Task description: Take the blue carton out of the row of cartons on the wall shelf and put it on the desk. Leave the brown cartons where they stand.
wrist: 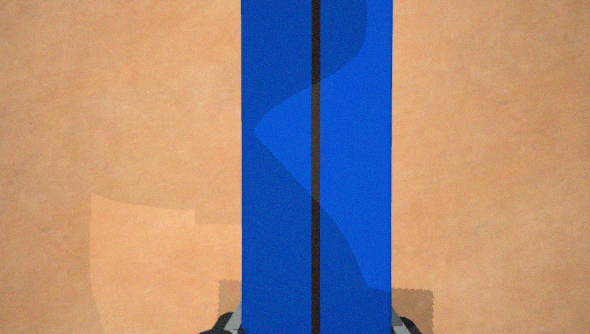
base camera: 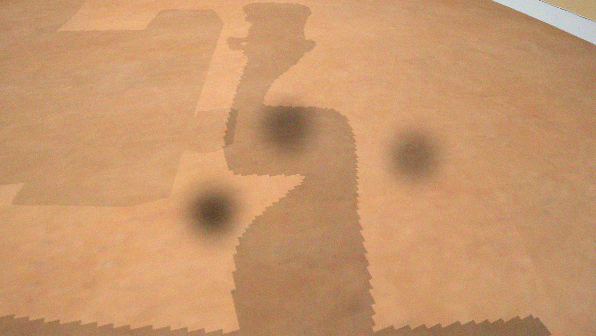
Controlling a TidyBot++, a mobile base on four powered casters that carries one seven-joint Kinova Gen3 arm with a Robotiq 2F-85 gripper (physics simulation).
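The blue carton stretches from the top to the bottom edge of the wrist view, with a dark stripe down its middle and a shadow across part of its face. My gripper is shut on the blue carton, one finger at each side at the bottom of the wrist view. Behind the carton the wrist view shows the floor. The brown cartons, the wall shelf and the desk do not show in either view. The carton and the gripper themselves do not show in the base camera view.
The orange-brown floor fills most of the base camera view. The arm's shadow and a broad angular shadow at the left lie on it. A white baseboard and a bit of tan wall show at the top right. Several blurred dark spots overlie the base camera view.
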